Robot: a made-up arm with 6 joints.
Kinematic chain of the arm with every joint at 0, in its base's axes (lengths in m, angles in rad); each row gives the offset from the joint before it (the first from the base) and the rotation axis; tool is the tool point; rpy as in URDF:
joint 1: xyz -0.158 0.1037 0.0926 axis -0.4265 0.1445 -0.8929
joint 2: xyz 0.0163 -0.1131 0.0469 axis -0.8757 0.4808 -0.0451
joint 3: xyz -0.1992 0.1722 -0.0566 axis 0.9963 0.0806 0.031
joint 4: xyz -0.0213 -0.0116 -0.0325 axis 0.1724 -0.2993 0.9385
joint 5: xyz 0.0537 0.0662 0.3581 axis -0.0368 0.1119 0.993
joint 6: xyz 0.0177 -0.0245 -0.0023 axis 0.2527 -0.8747 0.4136
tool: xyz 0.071 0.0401 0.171 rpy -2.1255 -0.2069 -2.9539
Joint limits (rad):
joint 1: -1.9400..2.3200
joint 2: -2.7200..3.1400
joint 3: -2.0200..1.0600
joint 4: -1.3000..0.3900
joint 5: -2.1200..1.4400
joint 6: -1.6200..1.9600
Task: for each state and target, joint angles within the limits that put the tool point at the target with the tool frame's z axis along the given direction. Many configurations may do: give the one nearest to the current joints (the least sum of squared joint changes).
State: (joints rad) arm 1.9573 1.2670 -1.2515 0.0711 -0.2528 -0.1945
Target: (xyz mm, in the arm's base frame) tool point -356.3 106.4 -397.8 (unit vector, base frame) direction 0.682 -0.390 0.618
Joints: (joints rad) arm 1.9438 1.7895 -0.8346 -0.1425 0.0934 -0.1258
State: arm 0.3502 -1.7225 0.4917 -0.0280 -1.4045 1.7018
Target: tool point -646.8 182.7 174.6 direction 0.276 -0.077 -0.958
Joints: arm 1.0053 -1.8927 0.5809 -0.0781 -1.8065 1.6382
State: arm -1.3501 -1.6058 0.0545 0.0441 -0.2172 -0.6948
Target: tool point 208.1 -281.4 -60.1 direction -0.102 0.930 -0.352
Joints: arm -1.7437 -1.9806 -0.2088 0.3900 0.3595 -1.1497
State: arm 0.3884 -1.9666 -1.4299 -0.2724 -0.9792 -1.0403
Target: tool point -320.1 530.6 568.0 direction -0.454 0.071 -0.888
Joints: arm 1.0368 -1.5971 -1.1945 -0.1505 -0.8180 -0.2924
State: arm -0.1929 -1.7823 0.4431 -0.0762 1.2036 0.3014
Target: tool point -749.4 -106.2 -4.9 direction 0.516 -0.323 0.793
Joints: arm 0.2489 -2.3294 -0.1286 0.3900 1.3263 0.1124
